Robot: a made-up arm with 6 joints.
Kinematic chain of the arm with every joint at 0, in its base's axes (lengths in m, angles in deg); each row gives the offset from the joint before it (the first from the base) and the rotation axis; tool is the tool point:
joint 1: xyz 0 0 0.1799 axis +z
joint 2: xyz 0 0.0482 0 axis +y
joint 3: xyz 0 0 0.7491 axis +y
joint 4: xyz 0 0 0.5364 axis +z
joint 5: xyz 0 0 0 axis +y
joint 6: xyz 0 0 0.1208 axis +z
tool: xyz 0 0 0
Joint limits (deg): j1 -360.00..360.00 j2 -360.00..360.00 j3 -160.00..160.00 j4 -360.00..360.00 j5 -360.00..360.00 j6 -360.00..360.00
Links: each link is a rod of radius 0.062 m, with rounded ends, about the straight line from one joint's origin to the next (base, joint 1, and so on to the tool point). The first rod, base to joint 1, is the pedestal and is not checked.
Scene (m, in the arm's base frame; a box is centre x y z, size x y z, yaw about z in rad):
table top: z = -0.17
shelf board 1: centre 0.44 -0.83 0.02 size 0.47 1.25 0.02 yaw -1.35
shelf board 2: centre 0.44 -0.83 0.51 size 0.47 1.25 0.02 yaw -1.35
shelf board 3: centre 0.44 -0.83 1 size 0.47 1.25 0.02 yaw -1.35
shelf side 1: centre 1.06 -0.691 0.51 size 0.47 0.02 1 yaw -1.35
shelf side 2: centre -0.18 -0.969 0.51 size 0.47 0.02 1 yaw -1.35
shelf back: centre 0.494 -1.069 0.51 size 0.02 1.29 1 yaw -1.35
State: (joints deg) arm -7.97 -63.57 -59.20 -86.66 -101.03 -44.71
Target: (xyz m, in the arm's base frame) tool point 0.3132 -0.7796 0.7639
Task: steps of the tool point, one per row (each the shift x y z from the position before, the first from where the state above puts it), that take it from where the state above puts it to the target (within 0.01 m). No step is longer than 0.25 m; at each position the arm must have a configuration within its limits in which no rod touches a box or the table.
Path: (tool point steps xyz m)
1: 0.0669 -0.0883 0.0968
2: 0.0913 -0.0789 0.0845
3: 0.1127 -0.0651 0.0688
4: 0.1300 -0.0475 0.0505
5: 0.1423 -0.0269 0.0303
6: 0.1493 -0.0044 0.0090
7: 0.1499 0.0186 -0.0129
8: -0.0918 -0.1107 0.0359
9: -0.0410 -0.1476 0.0347
10: 0.0203 -0.1643 0.0329
11: 0.0852 -0.1581 0.0303
12: 0.1455 -0.1290 0.0275
13: 0.1938 -0.0797 0.0244
14: 0.2238 -0.0150 0.0215

